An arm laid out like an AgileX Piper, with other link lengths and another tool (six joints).
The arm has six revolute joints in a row. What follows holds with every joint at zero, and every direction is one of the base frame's.
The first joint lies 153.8 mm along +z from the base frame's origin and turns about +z.
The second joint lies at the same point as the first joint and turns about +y.
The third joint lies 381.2 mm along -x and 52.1 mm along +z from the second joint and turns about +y.
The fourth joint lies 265.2 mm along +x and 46.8 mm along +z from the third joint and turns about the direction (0.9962, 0, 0.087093).
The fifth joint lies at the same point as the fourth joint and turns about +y.
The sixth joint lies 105.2 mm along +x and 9.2 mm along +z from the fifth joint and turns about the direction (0.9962, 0, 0.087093).
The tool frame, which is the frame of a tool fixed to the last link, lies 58.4 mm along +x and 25 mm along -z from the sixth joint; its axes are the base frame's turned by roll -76.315, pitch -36.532 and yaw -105.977 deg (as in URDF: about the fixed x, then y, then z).
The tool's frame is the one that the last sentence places.
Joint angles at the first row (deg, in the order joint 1, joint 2, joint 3, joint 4, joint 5, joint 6):
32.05 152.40 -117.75 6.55 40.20 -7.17
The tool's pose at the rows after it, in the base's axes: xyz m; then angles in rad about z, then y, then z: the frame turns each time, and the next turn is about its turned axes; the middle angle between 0 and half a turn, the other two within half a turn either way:
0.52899 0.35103 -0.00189 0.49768 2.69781 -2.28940
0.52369 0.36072 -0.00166 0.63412 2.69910 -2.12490
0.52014 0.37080 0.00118 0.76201 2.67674 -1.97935
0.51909 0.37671 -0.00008 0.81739 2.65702 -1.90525
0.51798 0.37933 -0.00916 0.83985 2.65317 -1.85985
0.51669 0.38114 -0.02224 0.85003 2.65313 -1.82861
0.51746 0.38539 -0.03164 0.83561 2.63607 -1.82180
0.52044 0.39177 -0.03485 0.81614 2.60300 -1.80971
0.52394 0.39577 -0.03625 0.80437 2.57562 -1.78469
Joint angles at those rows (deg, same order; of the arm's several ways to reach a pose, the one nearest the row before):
32.00 154.07 -119.01 9.40 40.92 -6.99
32.00 154.32 -119.32 14.78 41.38 -9.04
32.00 154.32 -119.39 20.29 41.25 -11.88
32.00 154.62 -119.39 23.45 40.58 -13.21
32.00 155.55 -119.39 25.17 39.72 -13.39
32.06 156.83 -119.39 26.45 38.58 -13.44
32.30 157.80 -119.39 27.60 36.49 -13.45
32.56 158.29 -119.44 29.37 34.01 -13.44
32.56 158.63 -119.50 31.35 32.12 -13.45

